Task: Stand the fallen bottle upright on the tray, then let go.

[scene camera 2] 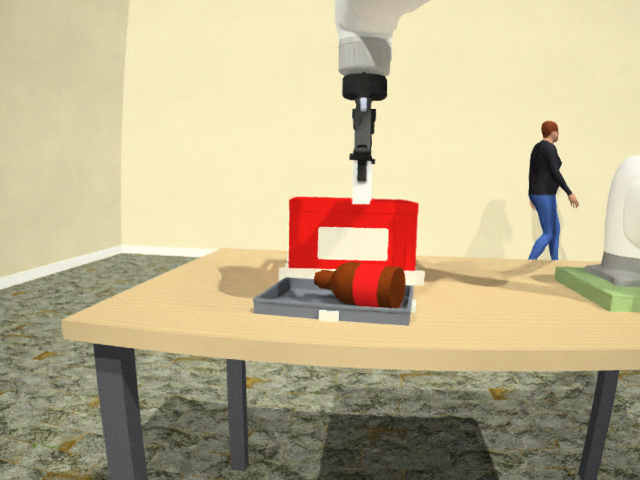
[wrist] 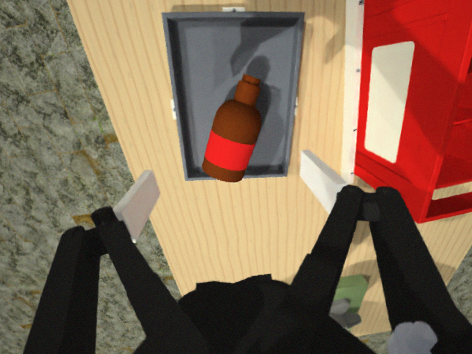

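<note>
Through scene camera 2 I see a brown bottle (scene camera 2: 363, 284), and my own gripper (scene camera 2: 362, 202) is visible there as well. The wrist view gives me both again, the bottle (wrist: 237, 123) and my gripper (wrist: 228, 172).
</note>
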